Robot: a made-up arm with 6 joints.
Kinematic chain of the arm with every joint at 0, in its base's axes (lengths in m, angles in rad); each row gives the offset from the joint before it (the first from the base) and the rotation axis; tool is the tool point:
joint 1: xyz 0 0 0.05 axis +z
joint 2: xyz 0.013 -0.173 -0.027 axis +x
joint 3: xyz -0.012 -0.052 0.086 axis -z
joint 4: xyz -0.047 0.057 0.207 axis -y
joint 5: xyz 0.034 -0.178 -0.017 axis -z
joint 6: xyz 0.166 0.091 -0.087 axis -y
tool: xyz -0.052 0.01 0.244
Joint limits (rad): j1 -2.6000..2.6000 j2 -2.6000..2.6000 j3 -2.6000..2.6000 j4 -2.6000..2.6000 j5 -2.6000..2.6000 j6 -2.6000..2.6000
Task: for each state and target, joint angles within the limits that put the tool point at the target. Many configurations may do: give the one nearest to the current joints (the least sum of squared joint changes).
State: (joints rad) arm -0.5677 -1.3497 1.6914 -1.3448 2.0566 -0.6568
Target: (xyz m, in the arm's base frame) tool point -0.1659 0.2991 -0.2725
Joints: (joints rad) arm -0.6368 -1.7048 2.4463 -1.2887 2.0975 -0.7849
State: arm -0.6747 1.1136 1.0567 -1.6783 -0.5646 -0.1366
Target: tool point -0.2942 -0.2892 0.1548
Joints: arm -0.9249 0.6191 1.0178 -1.6459 -0.6681 0.1167
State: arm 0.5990 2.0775 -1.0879 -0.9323 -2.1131 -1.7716
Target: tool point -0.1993 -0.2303 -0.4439
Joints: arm 0.4278 2.4574 -1.2570 -0.6637 -2.1125 -1.9911
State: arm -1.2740 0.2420 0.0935 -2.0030 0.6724 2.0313
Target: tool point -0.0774 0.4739 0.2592
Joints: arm -1.9810 0.1831 0.2199 -1.8461 0.7322 2.4461
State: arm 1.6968 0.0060 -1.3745 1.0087 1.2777 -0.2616
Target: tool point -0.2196 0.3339 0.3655
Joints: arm 1.6185 -0.7360 -1.7852 0.6487 1.3626 -0.6058
